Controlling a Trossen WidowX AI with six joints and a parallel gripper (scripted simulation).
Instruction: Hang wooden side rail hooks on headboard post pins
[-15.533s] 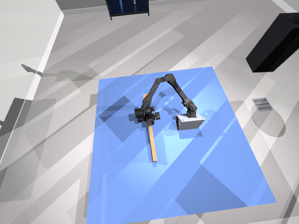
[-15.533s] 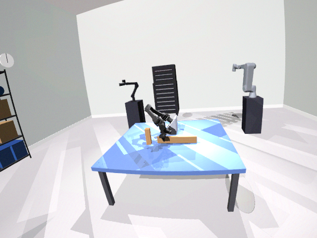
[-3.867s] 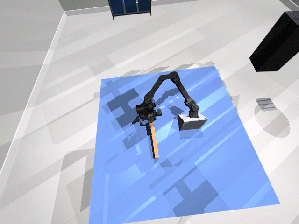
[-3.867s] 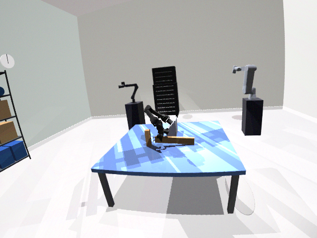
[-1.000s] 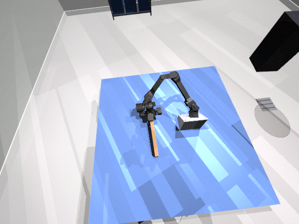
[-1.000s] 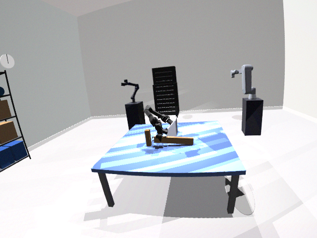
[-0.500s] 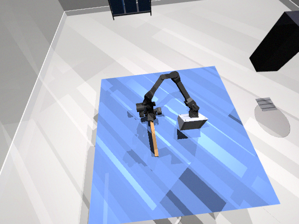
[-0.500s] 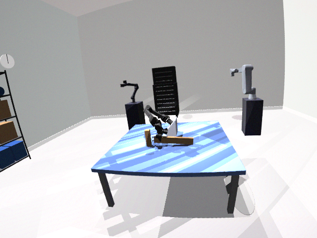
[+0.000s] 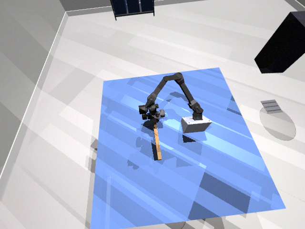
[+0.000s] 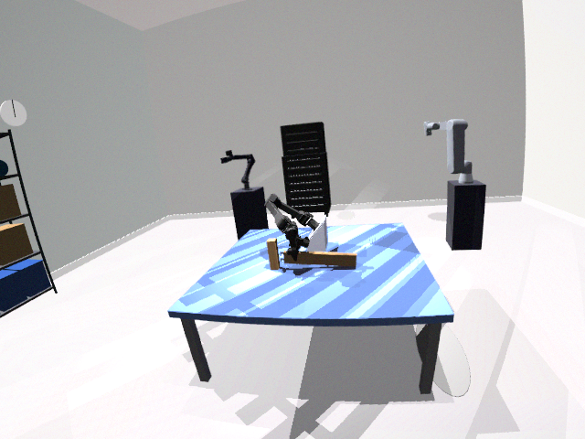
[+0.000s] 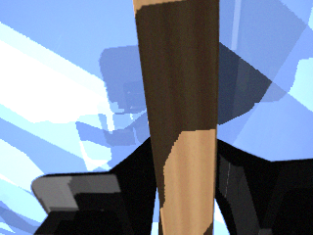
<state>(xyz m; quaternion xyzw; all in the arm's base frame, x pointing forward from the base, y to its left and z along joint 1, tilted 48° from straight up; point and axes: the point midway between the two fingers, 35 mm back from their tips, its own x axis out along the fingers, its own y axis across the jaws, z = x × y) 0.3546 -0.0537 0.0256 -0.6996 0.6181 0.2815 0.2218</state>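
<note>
The headboard post lies 13 cm to the right of my gripper tip, 4 cm above it and 1 cm ahead of it.
</note>
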